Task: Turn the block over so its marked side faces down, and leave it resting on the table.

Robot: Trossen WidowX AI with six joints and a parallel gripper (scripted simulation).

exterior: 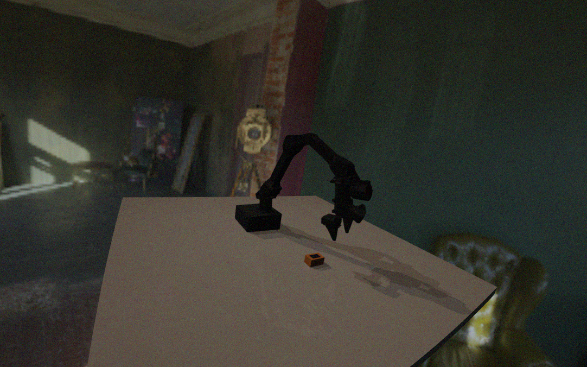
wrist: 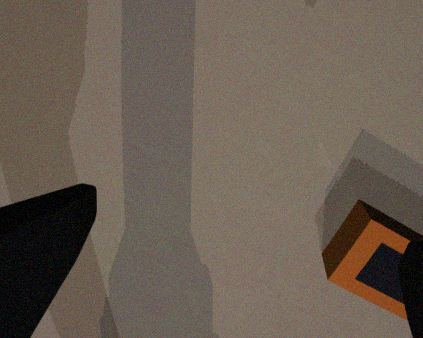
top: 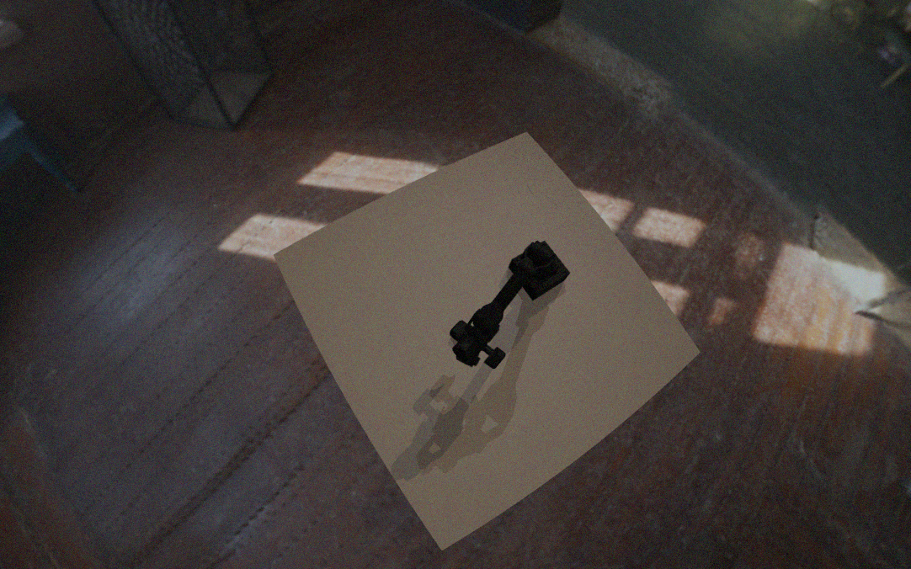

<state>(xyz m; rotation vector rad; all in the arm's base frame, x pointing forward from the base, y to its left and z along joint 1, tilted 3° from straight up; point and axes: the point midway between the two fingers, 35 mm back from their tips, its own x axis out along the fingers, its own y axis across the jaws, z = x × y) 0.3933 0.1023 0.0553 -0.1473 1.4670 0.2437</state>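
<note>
Now: the orange block 20 mm behind my gripper tip, 90 mm to the right of it and 80 mm below it.
</note>
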